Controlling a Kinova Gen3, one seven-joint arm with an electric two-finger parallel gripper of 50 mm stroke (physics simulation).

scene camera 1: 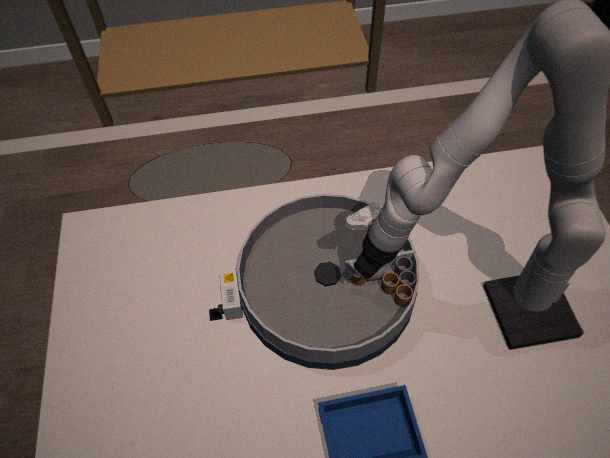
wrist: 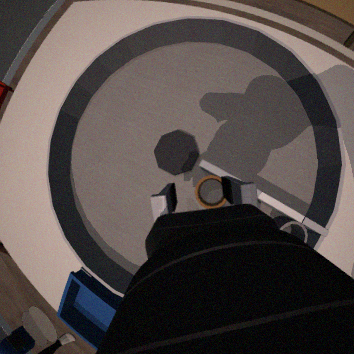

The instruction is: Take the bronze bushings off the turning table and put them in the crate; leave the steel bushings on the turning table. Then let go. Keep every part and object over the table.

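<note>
The grey round turning table (scene camera 1: 327,356) (wrist: 195,31) holds the bushings. A bronze bushing (scene camera 1: 358,281) (wrist: 198,193) stands near the dark hub; in the wrist view it shows between the finger lines, nearer the right finger, which covers its edge. My gripper (scene camera 1: 357,274) (wrist: 198,189) is open and empty, low over this bushing. Two more bronze bushings, one (scene camera 1: 390,290) beside the other (scene camera 1: 404,302), stand near the right rim. Two steel bushings, one (scene camera 1: 397,265) behind the other (scene camera 1: 414,281), stand next to them. The blue crate (scene camera 1: 362,395) (wrist: 68,296) shows no bushing in its visible part.
A dark octagonal hub (scene camera 1: 327,274) (wrist: 176,152) marks the turning table's middle. A thin white bar (wrist: 285,206) runs from near the hub to the right rim, close by the right finger. A white object (scene camera 1: 360,217) lies inside the back rim. A labelled box (scene camera 1: 230,296) stands at the left outside.
</note>
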